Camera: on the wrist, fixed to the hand. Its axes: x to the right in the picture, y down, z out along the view.
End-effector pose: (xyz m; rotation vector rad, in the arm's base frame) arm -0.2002 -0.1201 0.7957 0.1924 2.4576 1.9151
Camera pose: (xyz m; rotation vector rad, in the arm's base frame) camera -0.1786 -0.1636 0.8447 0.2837 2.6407 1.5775
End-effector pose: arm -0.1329 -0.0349 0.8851 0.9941 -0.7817 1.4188
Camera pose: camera -0.1789 -0.0016 0.8459 1.2353 -0.6826 1.5244
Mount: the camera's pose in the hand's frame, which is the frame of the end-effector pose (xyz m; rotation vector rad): -0.0233 0.0388 -0.0521 0.2440 -0.0742 0.0172
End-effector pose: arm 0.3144 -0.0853 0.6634 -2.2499 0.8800 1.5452
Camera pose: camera 0.3236 -0.1358 0.7095 -2.0067 1.0091 1.4322
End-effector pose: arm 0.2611 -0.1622 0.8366 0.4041 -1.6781 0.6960
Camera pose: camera 0.2823 -0.1018 0.8108 0.5944 -1.6728 0.9123
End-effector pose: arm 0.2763 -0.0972 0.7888 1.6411 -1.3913 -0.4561
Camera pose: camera 0.2863 -0.0534 0.8412 1.8210 -1.5647 -0.3507
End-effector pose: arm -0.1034 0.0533 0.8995 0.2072 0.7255 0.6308
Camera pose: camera -0.1699 0.0683 0.8890 0.4599 0.7289 0.5472
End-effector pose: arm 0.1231 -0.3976 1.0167 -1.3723 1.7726 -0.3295
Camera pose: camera 0.0593 -0.3773 1.0336 -1.1805 1.6238 -0.4636
